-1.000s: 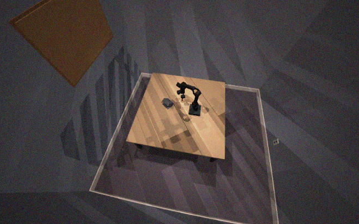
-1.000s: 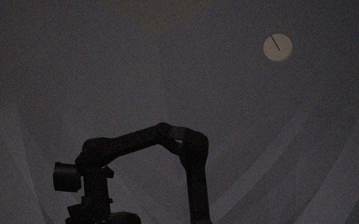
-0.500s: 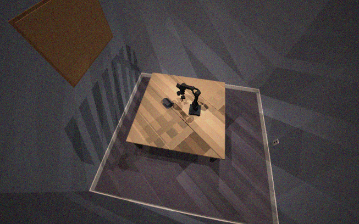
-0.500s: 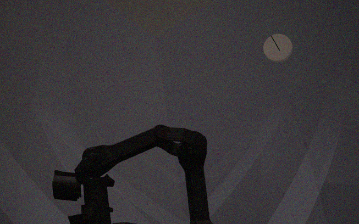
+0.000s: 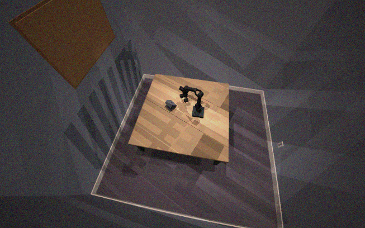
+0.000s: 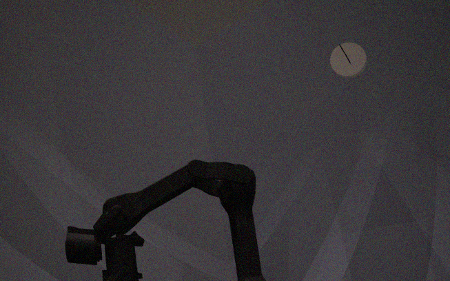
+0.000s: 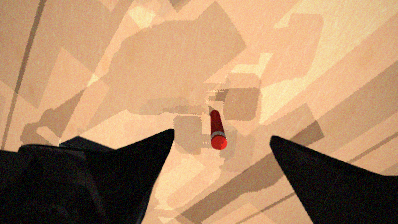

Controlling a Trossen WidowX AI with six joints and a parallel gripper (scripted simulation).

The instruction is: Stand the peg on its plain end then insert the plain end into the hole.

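Right now my gripper tip is 2 cm above the red peg. Round my gripper tip: grey sloped panel: 21 cm ahead, 9 cm to the left, 2 cm below.
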